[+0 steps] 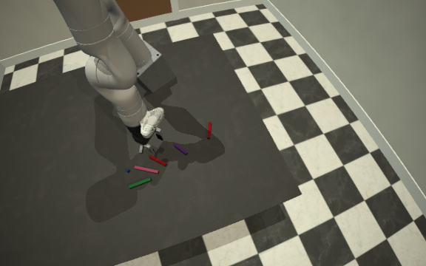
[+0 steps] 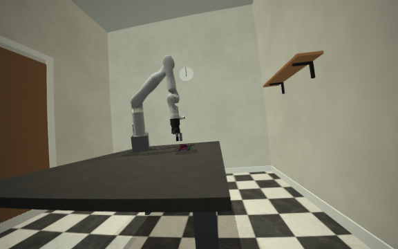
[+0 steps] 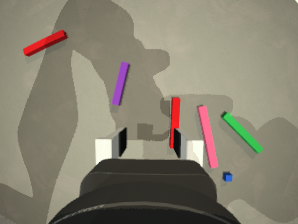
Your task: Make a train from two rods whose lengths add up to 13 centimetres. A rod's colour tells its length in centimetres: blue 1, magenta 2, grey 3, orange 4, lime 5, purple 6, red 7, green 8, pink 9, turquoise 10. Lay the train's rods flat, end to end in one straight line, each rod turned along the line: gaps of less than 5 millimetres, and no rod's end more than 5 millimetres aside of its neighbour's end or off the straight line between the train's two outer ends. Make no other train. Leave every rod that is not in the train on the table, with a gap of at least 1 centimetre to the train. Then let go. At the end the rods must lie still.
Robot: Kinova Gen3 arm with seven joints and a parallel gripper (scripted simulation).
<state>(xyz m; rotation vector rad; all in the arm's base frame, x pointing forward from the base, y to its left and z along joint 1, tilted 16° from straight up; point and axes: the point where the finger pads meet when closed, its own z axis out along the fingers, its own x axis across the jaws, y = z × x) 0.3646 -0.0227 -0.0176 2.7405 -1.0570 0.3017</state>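
My hand is 8 cm to the right of the purple rod, 7 cm above it and 1 cm short of it. From my hand the other things lie so: green rod 10 cm ahead, 9 cm to the right, 7 cm below; short grey rod 7 cm to the right, 7 cm below, 3 cm behind; pink rod 7 cm below, 6 cm to the right, 5 cm ahead.
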